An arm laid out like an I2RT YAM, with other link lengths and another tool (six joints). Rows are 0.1 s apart.
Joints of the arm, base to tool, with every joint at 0 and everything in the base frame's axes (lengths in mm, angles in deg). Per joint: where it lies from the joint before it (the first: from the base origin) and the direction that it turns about. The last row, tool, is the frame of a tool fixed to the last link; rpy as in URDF.
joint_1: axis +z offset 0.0 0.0 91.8
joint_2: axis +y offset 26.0 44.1 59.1
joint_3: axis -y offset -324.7 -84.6 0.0
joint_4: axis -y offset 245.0 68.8 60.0
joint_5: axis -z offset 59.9 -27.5 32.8
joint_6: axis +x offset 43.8 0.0 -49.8
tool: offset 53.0 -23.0 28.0 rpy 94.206 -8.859 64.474
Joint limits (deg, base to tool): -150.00..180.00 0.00..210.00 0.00..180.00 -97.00..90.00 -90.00..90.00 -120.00..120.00
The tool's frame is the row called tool.
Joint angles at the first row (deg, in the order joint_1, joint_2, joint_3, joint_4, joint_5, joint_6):
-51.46, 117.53, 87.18, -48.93, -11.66, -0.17
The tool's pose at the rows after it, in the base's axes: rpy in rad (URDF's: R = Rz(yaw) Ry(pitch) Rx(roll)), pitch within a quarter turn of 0, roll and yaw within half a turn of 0; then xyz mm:
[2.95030 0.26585 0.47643 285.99 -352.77 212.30]
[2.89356 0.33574 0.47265 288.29 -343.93 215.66]
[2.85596 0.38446 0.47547 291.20 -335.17 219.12]
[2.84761 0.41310 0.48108 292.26 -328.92 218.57]
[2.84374 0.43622 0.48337 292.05 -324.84 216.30]
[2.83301 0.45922 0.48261 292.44 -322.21 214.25]
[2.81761 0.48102 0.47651 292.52 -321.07 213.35]
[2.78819 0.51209 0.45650 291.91 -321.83 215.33]
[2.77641 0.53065 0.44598 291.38 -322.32 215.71]
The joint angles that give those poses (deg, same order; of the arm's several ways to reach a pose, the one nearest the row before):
-49.83, 116.28, 84.83, -46.48, -7.74, 0.08
-47.82, 114.43, 82.05, -43.48, -2.94, 0.26
-46.04, 113.06, 80.22, -41.85, 0.41, 0.26
-44.98, 112.50, 79.07, -41.32, 2.19, 0.35
-44.31, 112.24, 78.02, -40.74, 3.59, 0.44
-43.71, 112.10, 77.10, -39.85, 5.06, 0.44
-43.27, 111.97, 76.40, -38.95, 6.55, 0.43
-42.90, 111.71, 75.98, -38.03, 8.85, 0.52
-42.72, 111.71, 75.84, -37.74, 10.13, 0.62

